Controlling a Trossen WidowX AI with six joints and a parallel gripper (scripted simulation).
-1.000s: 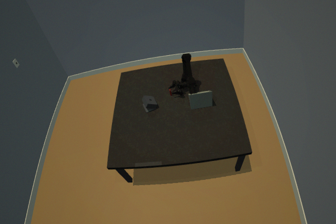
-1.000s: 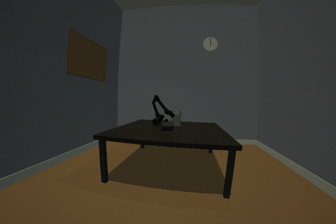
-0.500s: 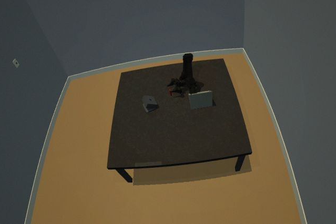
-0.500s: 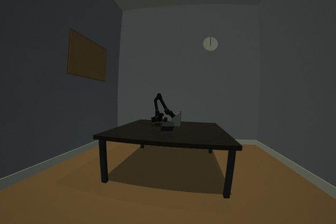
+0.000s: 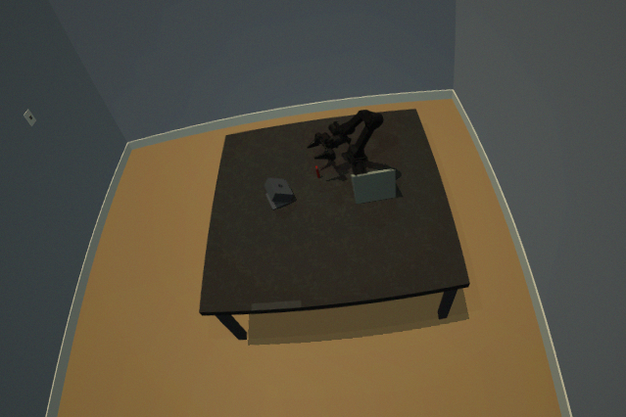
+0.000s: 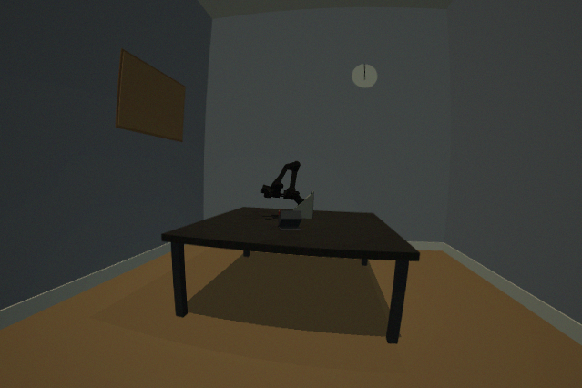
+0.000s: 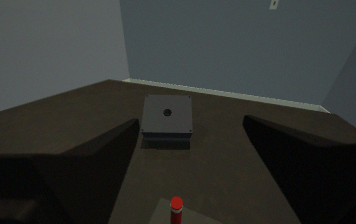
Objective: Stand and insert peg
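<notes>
Now: the peg 10 mm behind my gripper tip, 10 mm to the left of it and 130 mm below it. Round my gripper tip: grey sloped panel 200 mm ahead, 110 mm to the left, 130 mm below.
</notes>
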